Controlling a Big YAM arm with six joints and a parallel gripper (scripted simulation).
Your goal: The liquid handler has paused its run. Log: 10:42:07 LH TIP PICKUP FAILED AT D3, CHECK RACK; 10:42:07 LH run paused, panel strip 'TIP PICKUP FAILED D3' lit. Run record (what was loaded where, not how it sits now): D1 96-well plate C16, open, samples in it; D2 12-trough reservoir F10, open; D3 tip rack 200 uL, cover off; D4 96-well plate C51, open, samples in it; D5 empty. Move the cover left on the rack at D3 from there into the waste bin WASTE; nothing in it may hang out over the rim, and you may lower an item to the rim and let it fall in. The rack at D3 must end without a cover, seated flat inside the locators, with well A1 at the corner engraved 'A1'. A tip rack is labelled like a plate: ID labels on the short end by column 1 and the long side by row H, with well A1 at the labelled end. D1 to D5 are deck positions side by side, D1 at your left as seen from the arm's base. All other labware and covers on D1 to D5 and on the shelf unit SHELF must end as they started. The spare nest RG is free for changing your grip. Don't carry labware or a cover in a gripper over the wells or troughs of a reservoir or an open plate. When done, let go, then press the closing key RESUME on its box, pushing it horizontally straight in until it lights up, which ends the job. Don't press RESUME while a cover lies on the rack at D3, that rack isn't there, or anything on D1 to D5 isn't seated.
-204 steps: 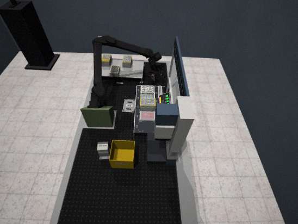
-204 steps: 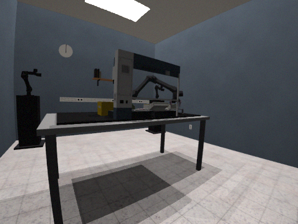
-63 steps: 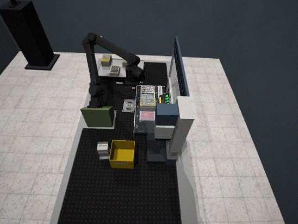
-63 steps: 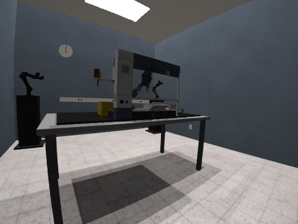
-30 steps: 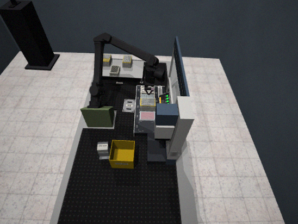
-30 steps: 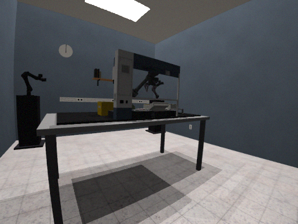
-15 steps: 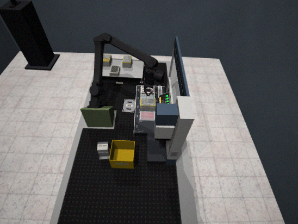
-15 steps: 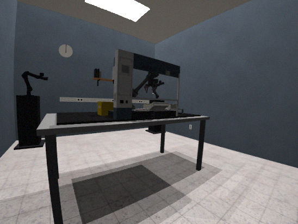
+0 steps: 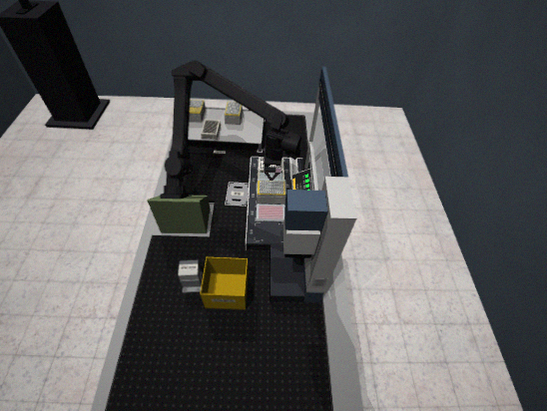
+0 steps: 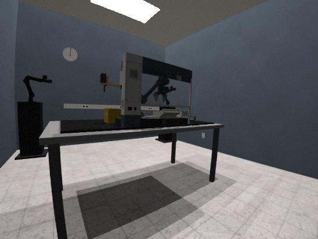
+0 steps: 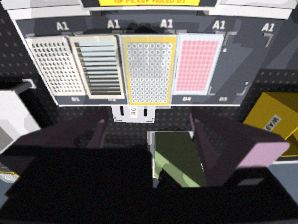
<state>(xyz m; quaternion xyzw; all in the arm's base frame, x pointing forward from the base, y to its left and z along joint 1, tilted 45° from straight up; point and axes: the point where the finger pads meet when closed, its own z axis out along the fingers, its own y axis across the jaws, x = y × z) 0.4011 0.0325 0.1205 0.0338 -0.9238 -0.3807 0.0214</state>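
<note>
Right now my hand is 11 cm above the clear cover. The rest, counted from my hand: yellow-framed tip rack (1 cm ahead, 1 cm to the left, 13 cm below); pink plate (1 cm ahead, 10 cm to the right, 16 cm below); liquid handler tower (18 cm ahead, 40 cm to the right, 5 cm above).
</note>
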